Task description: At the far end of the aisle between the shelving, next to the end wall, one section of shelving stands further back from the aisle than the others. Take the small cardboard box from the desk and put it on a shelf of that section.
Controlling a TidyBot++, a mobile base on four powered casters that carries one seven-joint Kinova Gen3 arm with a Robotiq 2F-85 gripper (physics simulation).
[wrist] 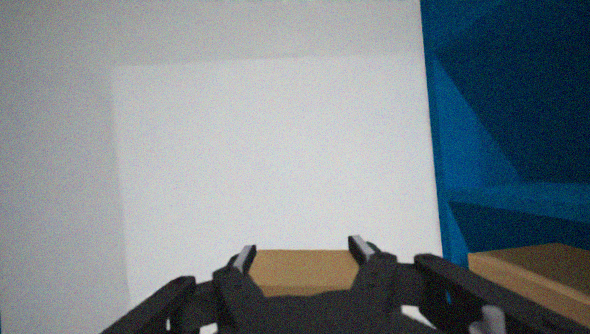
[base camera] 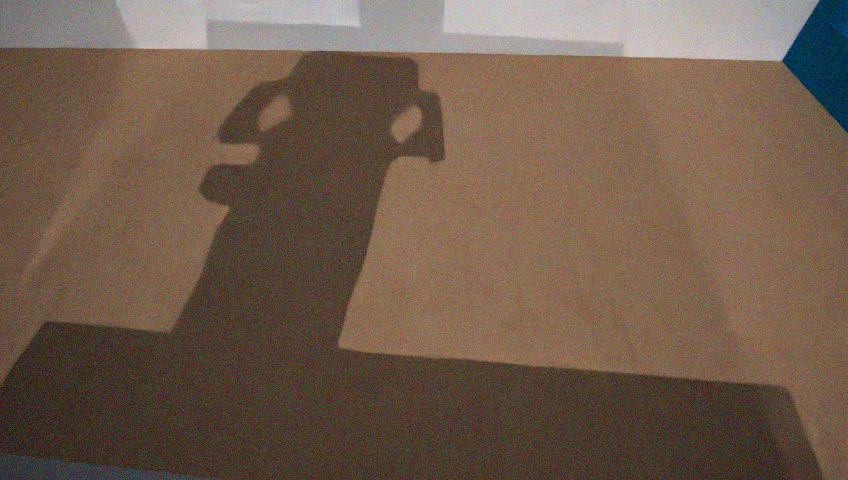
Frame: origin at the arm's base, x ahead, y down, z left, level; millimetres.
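Seen in the pictures: gripper, fingertip midpoint: (wrist: 303, 254).
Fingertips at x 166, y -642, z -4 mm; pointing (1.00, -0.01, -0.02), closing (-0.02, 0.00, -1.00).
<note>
A point is followed by its place in that frame.
My gripper (wrist: 303, 254) @(y -642, x 166, z -4 mm) is shut on the small cardboard box (wrist: 304, 267) @(y -645, x 137, z -3 mm), which shows between its fingertips at the bottom of the wrist view. The box is held level in front of the white end wall (wrist: 275, 150) @(y -759, x 775, z 35 mm) (base camera: 535, 26) @(y 355, x 772, z -97 mm). Blue shelving (wrist: 500, 197) @(y -588, x 579, z -489 mm) stands at the right of the wrist view, against the end wall; its lower corner (base camera: 824, 65) @(y 361, x 724, z -478 mm) shows at the top right of the base camera view. Whether this section stands further back than the others cannot be told from these frames.
A larger cardboard box (wrist: 535, 280) @(y -407, x 546, z -519 mm) sits in the blue shelving at the lower right of the wrist view. The brown floor (base camera: 535, 208) @(y 397, x 453, z -84 mm) runs up to the end wall, with the robot's shadow (base camera: 297, 226) @(y 397, x 404, z 154 mm) across it. A thin blue edge shows at the wrist view's lower left.
</note>
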